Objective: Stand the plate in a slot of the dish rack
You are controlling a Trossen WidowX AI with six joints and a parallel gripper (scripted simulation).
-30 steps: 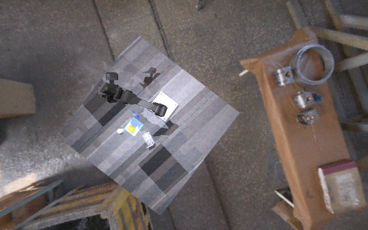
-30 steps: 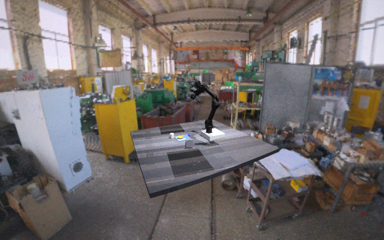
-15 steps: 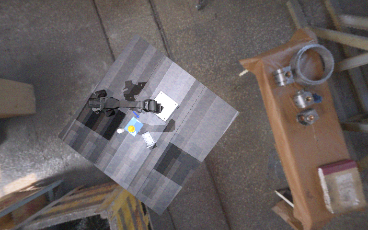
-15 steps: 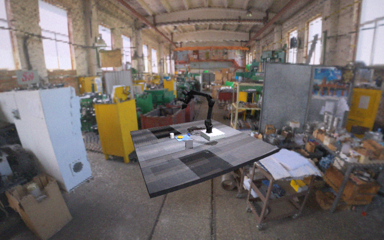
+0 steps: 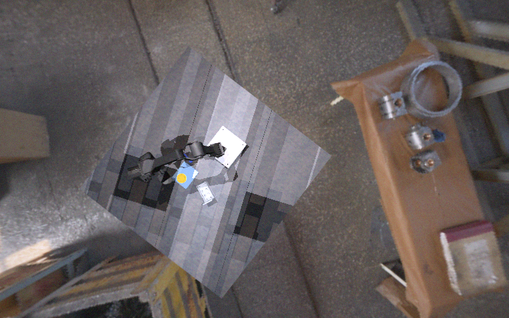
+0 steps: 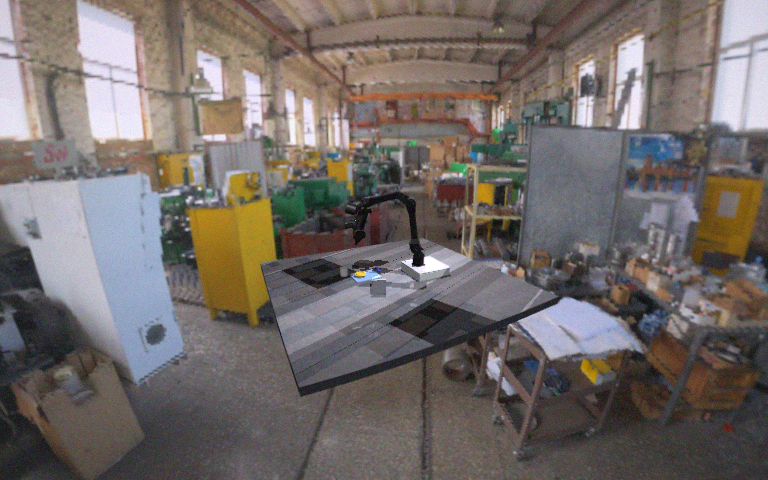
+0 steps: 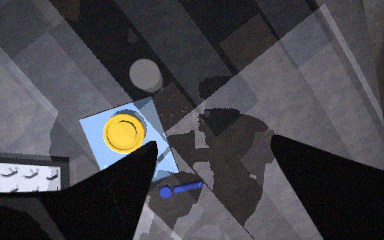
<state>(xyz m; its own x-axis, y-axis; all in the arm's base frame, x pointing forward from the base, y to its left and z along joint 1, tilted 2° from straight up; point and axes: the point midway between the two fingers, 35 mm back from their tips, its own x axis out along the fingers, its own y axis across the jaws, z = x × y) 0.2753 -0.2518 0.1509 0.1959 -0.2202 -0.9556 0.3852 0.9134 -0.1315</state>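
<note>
Right now my gripper tip is 160 mm above the yellow plate, 110 mm to the right of it and 30 mm short of it. From my gripper tip the other things lie so: dish rack (310 mm to the left, 160 mm below, 30 mm ahead); then blue spoon (180 mm below, 110 mm behind, 80 mm to the left).
</note>
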